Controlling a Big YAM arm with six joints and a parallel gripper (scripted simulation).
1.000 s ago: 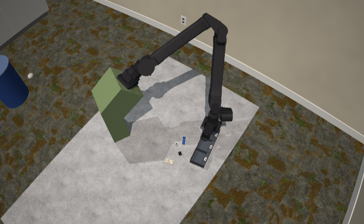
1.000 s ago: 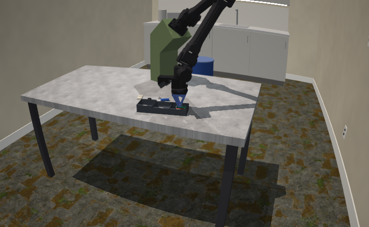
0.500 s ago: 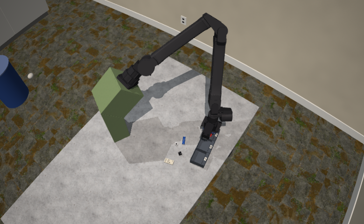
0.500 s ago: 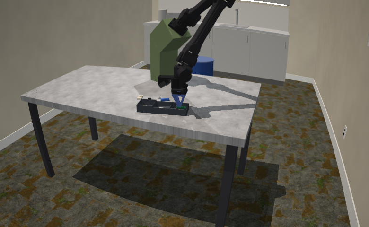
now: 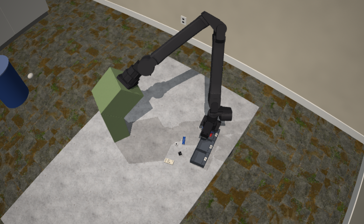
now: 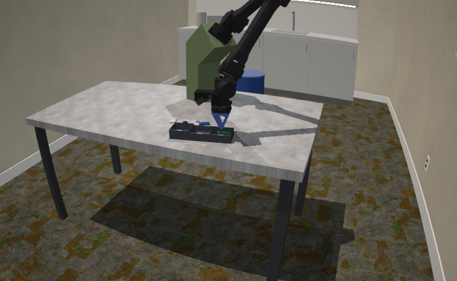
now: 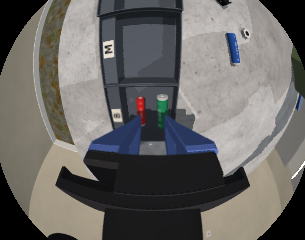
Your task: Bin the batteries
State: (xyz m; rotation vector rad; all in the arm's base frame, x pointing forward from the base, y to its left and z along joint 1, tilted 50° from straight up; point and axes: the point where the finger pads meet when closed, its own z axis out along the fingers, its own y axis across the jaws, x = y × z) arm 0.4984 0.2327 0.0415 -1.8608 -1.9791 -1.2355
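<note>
Right now my hand is 40 mm above the green battery and 10 mm past it. Also, from my hand: red battery (40 mm below, 10 mm to the left, 10 mm ahead); then blue battery (120 mm to the right, 90 mm behind, 40 mm below); then dark three-compartment bin (70 mm to the right, 30 mm below, 30 mm ahead).
</note>
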